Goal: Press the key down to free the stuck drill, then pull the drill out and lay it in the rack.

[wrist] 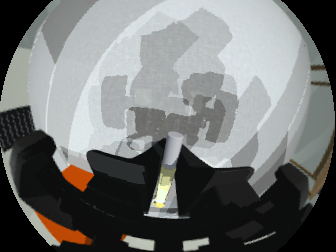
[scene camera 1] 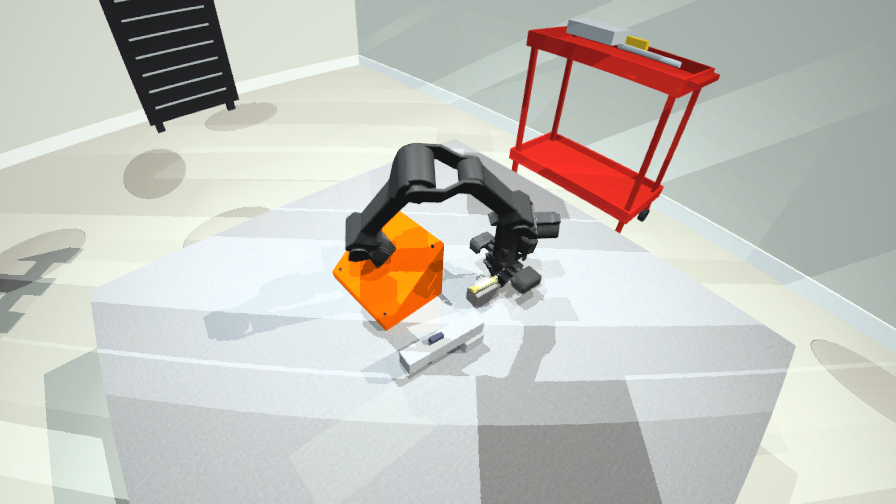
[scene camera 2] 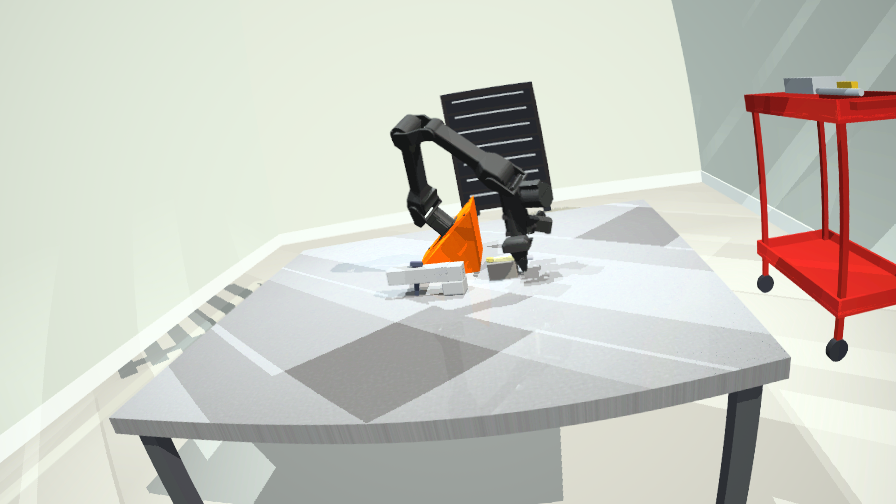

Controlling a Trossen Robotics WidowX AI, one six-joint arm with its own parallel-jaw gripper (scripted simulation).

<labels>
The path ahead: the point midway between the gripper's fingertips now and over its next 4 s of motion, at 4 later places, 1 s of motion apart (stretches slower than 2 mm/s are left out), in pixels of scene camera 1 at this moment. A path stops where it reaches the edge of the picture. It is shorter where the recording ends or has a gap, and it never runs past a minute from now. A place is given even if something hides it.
The gripper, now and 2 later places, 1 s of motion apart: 499, 285; 501, 271; 484, 356
</labels>
